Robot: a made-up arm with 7 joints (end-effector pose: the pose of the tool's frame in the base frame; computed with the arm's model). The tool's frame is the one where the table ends. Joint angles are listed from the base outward.
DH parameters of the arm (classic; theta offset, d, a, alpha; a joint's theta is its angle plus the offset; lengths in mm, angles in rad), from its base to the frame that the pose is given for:
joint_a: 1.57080 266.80 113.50 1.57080
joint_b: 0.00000 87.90 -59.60 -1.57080
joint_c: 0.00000 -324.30 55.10 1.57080
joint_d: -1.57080 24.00 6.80 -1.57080
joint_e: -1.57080 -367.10 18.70 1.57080
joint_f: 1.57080 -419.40 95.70 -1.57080
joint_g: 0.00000 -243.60 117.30 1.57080
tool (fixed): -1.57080 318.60 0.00 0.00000
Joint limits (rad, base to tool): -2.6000..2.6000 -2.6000..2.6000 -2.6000..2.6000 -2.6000..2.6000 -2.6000..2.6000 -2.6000..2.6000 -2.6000..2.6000
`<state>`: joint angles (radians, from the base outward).
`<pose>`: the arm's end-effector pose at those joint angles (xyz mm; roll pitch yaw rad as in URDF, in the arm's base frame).
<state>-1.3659 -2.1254 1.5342 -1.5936 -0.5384 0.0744 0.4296</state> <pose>-262.7 -139.2 208.6 0.5159 0.7725 2.6160</pose>
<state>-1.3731 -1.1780 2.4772 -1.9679 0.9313 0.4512 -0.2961</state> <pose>52.1 -68.0 189.5 -1.8191 1.2868 -0.1358</pose>
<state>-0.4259 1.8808 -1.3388 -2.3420 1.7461 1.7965 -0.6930</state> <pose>351.2 215.6 388.8 -2.6331 -0.1100 1.6701</pose>
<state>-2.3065 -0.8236 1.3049 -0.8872 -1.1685 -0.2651 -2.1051</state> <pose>-35.4 -768.9 119.8 1.4126 -0.1515 -0.3132</pose>
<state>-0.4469 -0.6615 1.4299 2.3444 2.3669 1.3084 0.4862</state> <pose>105.4 -320.1 -177.6 -2.1847 -0.9356 0.0776</pose>
